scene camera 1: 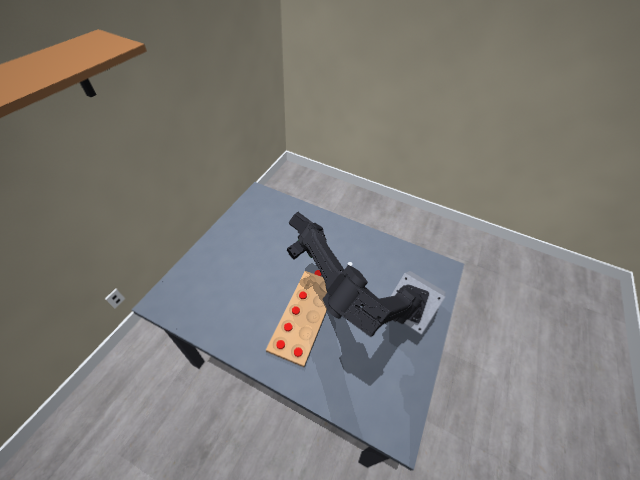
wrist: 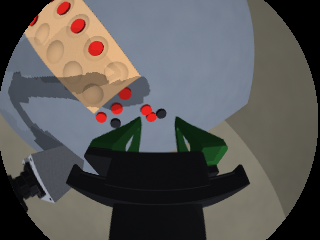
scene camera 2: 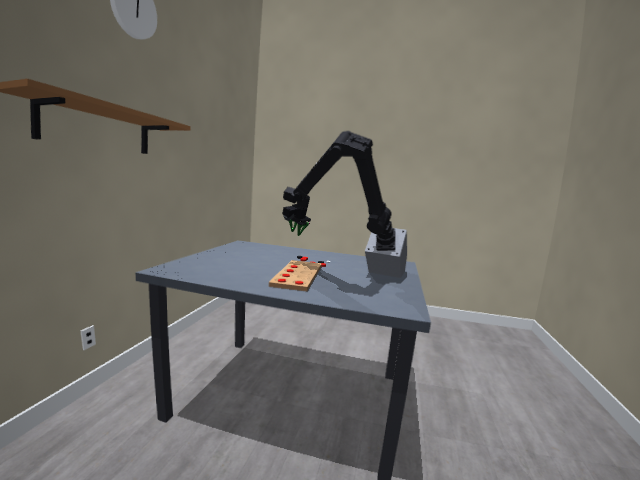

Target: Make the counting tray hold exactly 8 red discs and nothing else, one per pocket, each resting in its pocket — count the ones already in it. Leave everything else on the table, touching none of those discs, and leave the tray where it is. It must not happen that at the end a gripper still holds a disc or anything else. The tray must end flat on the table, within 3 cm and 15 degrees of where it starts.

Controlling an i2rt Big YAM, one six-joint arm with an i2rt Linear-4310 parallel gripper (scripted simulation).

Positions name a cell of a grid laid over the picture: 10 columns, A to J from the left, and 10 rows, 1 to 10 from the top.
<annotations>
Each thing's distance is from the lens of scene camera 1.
wooden counting tray (scene camera 1: E7): 1.31 m
</annotations>
